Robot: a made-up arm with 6 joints. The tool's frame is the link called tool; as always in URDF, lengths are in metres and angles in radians.
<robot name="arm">
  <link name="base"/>
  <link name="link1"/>
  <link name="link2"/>
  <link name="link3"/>
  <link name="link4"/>
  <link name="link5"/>
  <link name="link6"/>
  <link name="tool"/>
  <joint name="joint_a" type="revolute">
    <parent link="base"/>
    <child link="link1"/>
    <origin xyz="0 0 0.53"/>
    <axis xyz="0 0 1"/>
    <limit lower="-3.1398" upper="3.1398" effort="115" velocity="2.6"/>
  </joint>
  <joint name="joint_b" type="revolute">
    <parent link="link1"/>
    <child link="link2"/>
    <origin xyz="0 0 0"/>
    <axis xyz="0 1 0"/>
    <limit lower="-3.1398" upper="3.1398" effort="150" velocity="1.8"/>
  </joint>
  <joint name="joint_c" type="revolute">
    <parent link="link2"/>
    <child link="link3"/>
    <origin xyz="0 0 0.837"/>
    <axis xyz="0 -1 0"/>
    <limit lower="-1.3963" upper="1.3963" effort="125" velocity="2.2"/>
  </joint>
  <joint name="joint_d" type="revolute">
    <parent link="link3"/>
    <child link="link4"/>
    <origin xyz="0 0 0"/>
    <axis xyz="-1 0 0"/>
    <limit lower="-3.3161" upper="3.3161" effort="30" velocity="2.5"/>
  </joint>
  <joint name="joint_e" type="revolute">
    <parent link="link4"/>
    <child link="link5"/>
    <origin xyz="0.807 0 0"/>
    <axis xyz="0 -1 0"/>
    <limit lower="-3.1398" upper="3.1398" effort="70" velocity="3.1"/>
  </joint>
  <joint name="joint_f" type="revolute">
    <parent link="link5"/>
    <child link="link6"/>
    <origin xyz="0 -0.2 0"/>
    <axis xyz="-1 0 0"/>
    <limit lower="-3.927" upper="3.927" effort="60" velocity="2.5"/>
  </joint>
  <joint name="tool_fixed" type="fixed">
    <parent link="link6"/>
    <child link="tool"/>
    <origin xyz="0 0 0"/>
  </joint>
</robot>
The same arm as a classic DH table. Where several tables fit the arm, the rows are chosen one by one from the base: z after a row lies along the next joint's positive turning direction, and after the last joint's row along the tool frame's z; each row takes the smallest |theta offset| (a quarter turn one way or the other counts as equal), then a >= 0, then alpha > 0; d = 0 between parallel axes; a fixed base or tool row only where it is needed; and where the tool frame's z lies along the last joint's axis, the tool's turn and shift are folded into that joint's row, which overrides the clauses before.
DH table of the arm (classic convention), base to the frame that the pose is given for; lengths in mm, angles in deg. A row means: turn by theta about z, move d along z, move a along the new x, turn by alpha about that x. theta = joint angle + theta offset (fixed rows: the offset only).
joint_a: d 530  theta0 0  a 0  alpha -90
joint_b: d 0  theta0 -90  a 837  alpha 180
joint_c: d 0  theta0 0  a 0  alpha -90
joint_d: d -807  theta0 0  a 0  alpha 90
joint_e: d 200  theta0 0  a 0  alpha -90
joint_f: d 0  theta0 90  a 0  alpha 90
tool (fixed): d 0  theta0 -90  a 0  alpha 0
Joint limits (deg, base to tool): -179.9..179.9 -179.9..179.9 -80..80 -190..190 -179.9..179.9 -225..225

